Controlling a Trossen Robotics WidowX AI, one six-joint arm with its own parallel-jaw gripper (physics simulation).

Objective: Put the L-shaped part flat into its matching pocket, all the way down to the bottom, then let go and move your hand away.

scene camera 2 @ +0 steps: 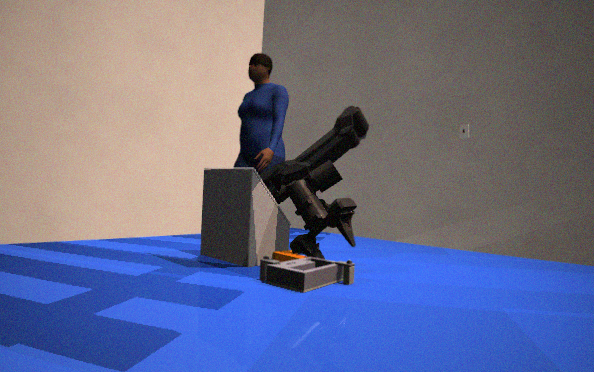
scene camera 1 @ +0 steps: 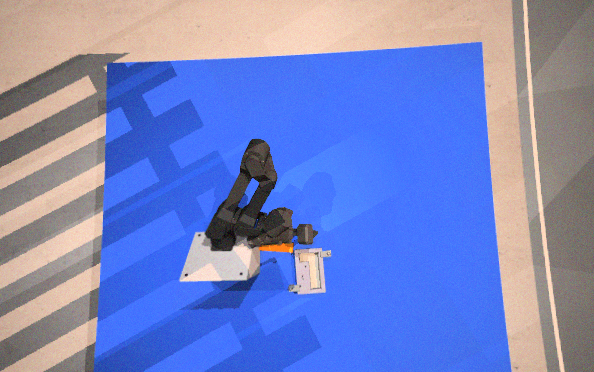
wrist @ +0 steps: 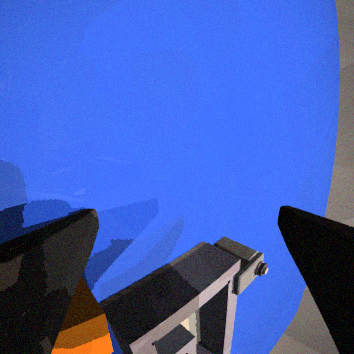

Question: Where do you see an orange L-shaped part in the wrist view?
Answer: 85,319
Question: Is my gripper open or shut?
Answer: Open.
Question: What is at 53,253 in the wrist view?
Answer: My gripper.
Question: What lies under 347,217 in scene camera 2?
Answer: My gripper.
